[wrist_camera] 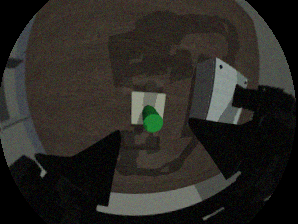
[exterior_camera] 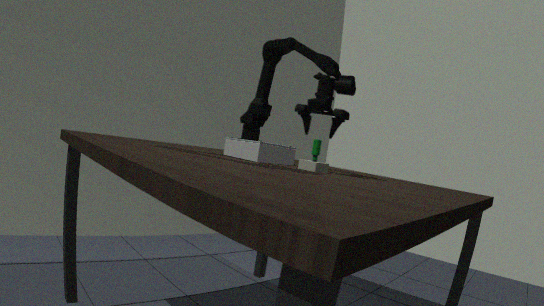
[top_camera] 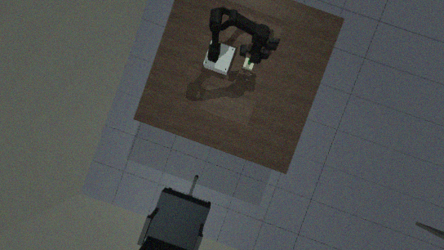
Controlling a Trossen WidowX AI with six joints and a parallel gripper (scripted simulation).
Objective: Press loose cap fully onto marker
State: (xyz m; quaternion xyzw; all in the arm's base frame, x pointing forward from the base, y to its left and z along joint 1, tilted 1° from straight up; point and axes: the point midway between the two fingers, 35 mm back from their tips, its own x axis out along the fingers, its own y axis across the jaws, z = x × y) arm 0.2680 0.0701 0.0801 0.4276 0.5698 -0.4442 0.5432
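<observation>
The green cap lies 4 cm below my gripper tip. From my gripper tip the other things lie so: white holder block (10 cm below).
</observation>
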